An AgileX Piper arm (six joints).
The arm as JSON. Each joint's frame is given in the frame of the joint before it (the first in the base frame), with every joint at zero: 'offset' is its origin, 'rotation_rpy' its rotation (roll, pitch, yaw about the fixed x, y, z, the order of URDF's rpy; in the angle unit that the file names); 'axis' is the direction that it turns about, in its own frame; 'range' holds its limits. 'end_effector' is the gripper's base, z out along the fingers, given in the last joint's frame.
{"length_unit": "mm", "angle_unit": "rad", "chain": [
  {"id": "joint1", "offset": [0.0, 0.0, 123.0], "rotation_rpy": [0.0, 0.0, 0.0], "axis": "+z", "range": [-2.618, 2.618]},
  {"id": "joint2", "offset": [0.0, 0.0, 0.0], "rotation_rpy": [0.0, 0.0, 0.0], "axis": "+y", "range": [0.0, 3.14]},
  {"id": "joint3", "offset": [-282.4, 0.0, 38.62], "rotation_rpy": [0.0, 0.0, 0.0], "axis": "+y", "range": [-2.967, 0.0]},
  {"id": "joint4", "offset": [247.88, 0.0, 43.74], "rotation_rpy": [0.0, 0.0, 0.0], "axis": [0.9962, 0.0, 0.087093], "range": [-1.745, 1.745]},
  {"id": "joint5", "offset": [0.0, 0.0, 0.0], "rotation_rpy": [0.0, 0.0, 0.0], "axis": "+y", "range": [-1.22, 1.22]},
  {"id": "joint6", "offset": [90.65, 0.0, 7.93], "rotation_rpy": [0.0, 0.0, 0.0], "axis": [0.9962, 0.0, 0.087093], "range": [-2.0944, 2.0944]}
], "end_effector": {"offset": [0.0, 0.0, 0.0], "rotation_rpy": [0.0, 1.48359, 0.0]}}
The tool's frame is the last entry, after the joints.
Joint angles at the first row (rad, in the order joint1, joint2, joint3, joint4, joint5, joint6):
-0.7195 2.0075 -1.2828 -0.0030 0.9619 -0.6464
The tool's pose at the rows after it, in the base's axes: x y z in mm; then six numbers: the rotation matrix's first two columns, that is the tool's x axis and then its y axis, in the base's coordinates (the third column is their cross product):
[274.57 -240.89 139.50 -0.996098 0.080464 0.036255 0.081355 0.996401 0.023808]
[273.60 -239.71 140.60 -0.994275 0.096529 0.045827 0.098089 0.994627 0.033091]
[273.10 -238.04 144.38 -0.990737 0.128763 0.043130 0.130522 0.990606 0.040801]
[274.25 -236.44 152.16 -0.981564 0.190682 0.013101 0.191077 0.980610 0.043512]
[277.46 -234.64 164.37 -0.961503 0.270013 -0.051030 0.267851 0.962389 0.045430]
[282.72 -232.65 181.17 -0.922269 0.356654 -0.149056 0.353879 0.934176 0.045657]
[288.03 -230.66 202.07 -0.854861 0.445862 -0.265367 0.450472 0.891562 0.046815]
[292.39 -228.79 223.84 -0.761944 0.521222 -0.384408 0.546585 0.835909 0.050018]
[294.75 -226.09 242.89 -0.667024 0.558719 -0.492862 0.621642 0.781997 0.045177]
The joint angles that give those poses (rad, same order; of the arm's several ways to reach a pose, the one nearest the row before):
-0.7195 2.0091 -1.2828 -0.0030 0.9751 -0.6368
-0.7195 2.0063 -1.2828 0.0002 0.9911 -0.6221
-0.7194 1.9955 -1.2820 0.0118 1.0030 -0.5959
-0.7193 1.9741 -1.2820 0.0369 0.9994 -0.5476
-0.7177 1.9408 -1.2820 0.0762 0.9740 -0.4872
-0.7118 1.8964 -1.2820 0.1177 0.9213 -0.4118
-0.7012 1.8432 -1.2820 0.1407 0.8496 -0.3069
-0.6852 1.7896 -1.2808 0.1256 0.7641 -0.1699
-0.6629 1.7400 -1.2714 0.0561 0.6736 -0.0139

